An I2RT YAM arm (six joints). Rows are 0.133 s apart.
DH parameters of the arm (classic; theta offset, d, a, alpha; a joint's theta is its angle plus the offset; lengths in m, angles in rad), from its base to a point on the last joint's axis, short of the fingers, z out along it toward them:
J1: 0 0.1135 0.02 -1.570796
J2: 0 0 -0.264 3.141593
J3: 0.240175 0 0.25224 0
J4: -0.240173 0 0.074 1.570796
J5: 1.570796 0 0 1.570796
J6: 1.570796 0.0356 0 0
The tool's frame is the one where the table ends.
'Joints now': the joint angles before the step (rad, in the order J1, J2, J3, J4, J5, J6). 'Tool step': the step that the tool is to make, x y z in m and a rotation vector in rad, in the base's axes. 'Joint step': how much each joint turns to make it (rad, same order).
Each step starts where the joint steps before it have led.
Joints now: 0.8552, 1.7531, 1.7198, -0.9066, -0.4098, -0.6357
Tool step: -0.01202, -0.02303, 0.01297, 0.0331, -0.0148, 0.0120
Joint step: -0.0197, -0.0985, -0.0679, -0.0045, -0.0277, -0.0206
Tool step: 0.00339, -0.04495, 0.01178, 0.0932, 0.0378, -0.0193
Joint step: -0.1144, -0.1148, -0.0850, -0.0004, -0.1319, -0.0189
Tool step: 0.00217, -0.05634, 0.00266, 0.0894, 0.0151, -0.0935
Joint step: -0.1637, -0.1394, -0.1313, 0.0326, -0.1069, -0.0010
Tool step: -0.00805, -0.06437, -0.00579, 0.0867, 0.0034, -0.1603
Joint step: -0.2152, -0.1660, -0.1648, 0.0459, -0.0955, 0.0189
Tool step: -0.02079, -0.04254, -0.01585, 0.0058, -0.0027, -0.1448
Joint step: -0.1584, -0.1448, -0.1479, 0.0010, -0.0130, -0.0089
